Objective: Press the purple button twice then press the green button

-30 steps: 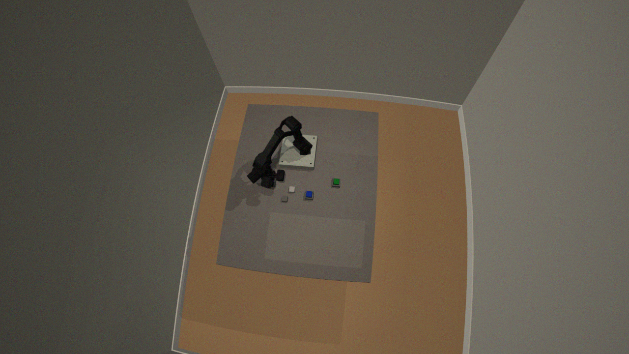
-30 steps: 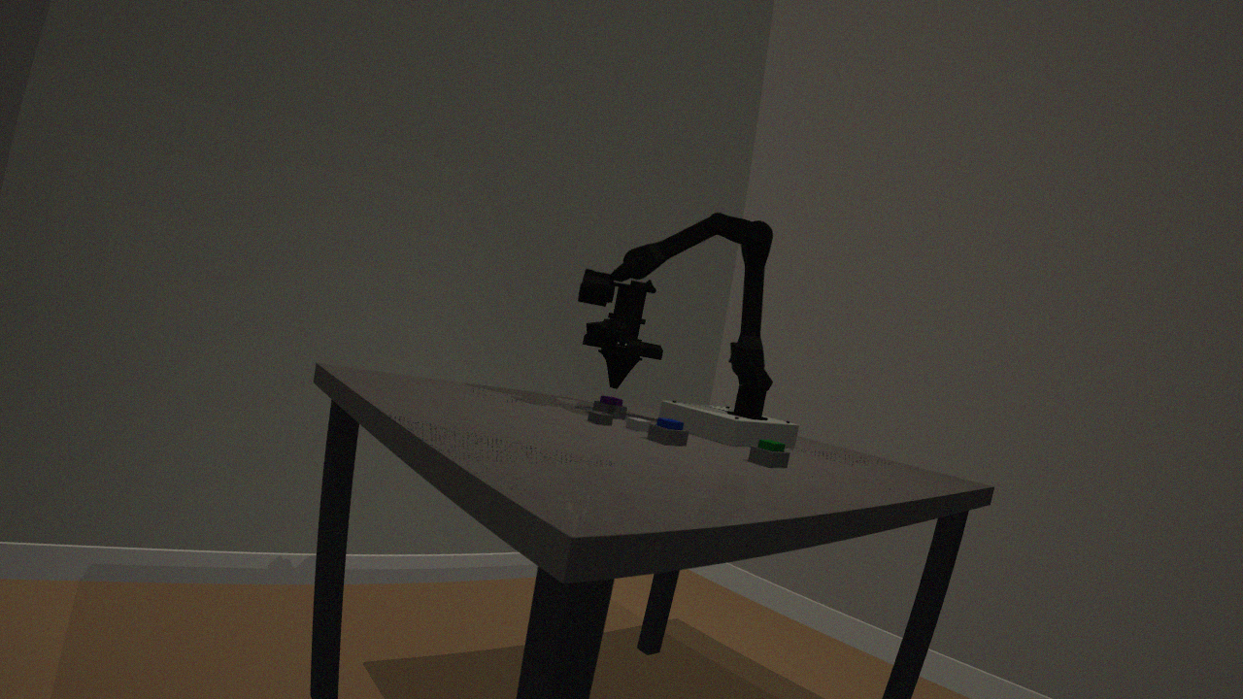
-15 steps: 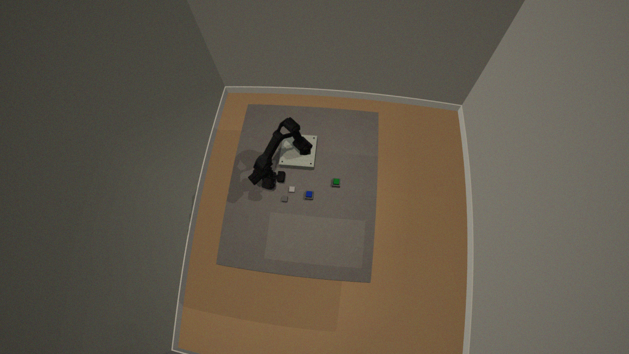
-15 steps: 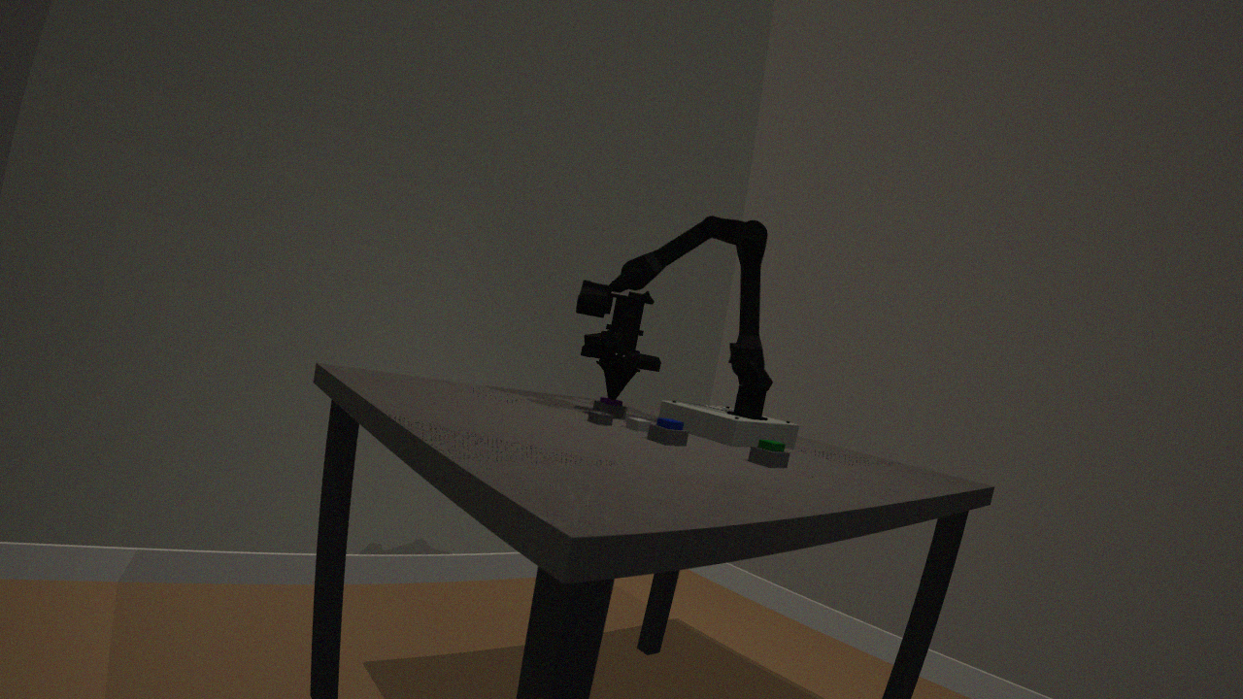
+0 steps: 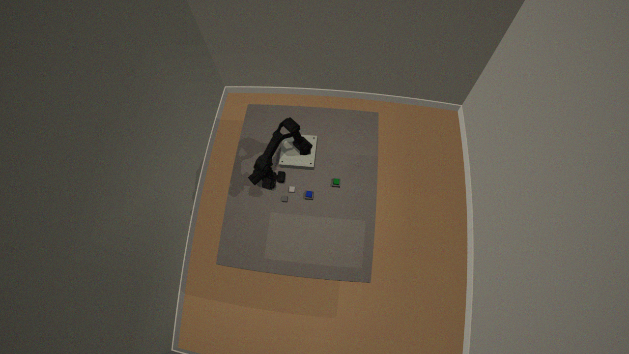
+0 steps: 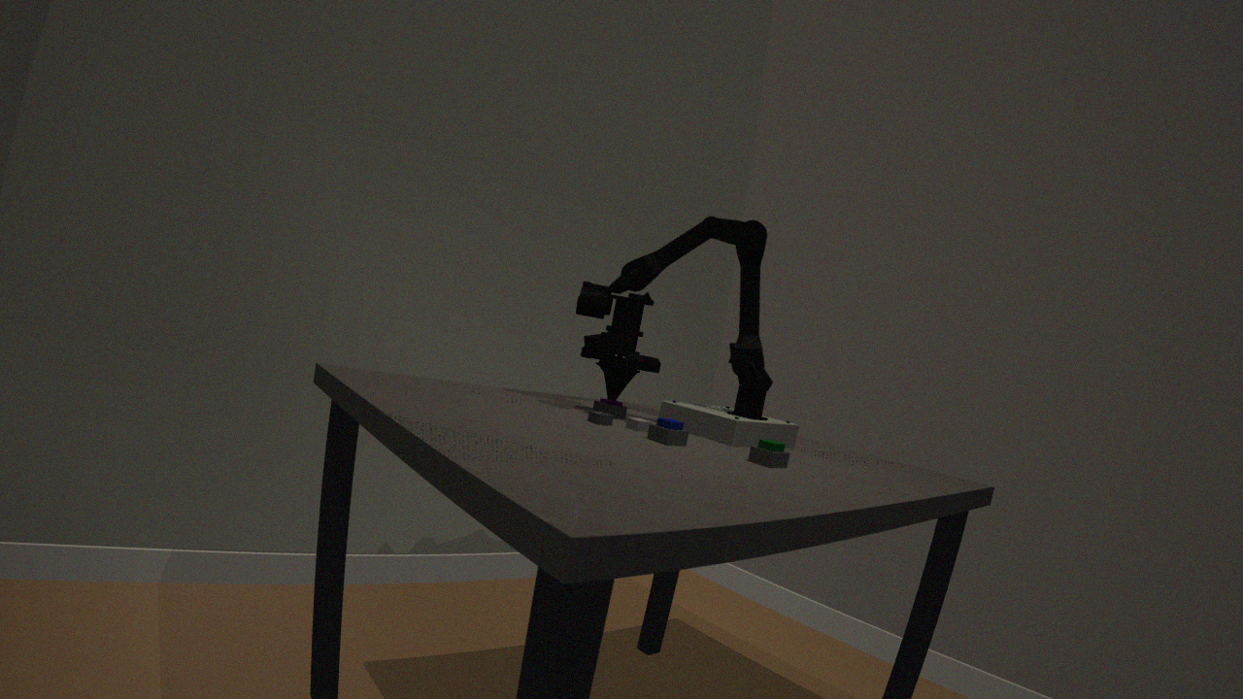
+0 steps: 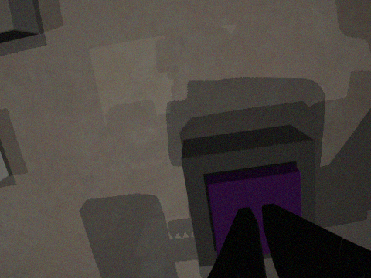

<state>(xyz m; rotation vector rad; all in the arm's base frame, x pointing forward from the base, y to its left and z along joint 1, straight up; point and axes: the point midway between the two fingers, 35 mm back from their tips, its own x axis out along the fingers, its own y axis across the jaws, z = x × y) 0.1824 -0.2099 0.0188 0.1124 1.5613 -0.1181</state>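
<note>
Now: gripper tip 1 cm above the purple button. Also, from my gripper tip: white block (5 cm ahead, 12 cm to the left, 2 cm below); then blue button (9 cm ahead, 22 cm to the left); then grey block (11 cm ahead, 8 cm to the left, 2 cm below).
</note>
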